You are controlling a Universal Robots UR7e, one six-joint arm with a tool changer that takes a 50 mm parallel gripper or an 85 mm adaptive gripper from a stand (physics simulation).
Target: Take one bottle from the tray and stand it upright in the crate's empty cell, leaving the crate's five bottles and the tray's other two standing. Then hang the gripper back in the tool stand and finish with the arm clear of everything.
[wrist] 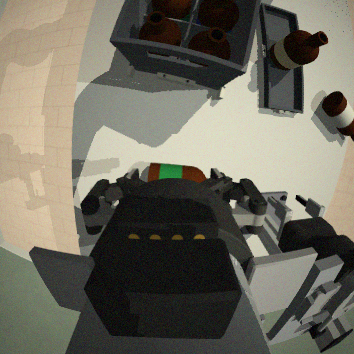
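Frame: origin at the arm's base, x ahead, y down, z left, level; metres.
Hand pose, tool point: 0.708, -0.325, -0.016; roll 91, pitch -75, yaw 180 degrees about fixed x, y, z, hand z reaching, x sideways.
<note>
After its pixels a point has its place, as x, y, z.
My gripper [174,175] is open, its fingertips wide apart near the middle of the view. A brown bottle with a green label [171,171] @(0.743, -0.007, -0.013) lies on its side on the table, seen between and beyond the fingertips; the gripper body hides its near side. The grey crate [227,76] @(0.554, -0.071, 0.029) is at the top, with brown bottles [160,34] @(0.515, -0.074, -0.088) [211,46] @(0.520, -0.088, -0.009) standing in its near cells and more behind; its far part is cut off. The long grey tray [281,97] @(0.514, 0.048, 0.195) is right of it, with one brown bottle [295,50] @(0.435, -0.049, 0.152) standing in it. A white-labelled bottle [342,114] @(0.487, -0.014, 0.356) lies on its side at the right edge.
Pale grey stand parts [282,280] @(0.688, -0.313, 0.028) fill the lower right, close beside the gripper, with a dark rounded object [307,235] @(0.716, -0.215, 0.148) among them. The table edge runs down the left side, with tan brick-patterned floor [55,120] beyond it. Dark shadows fall between crate and gripper.
</note>
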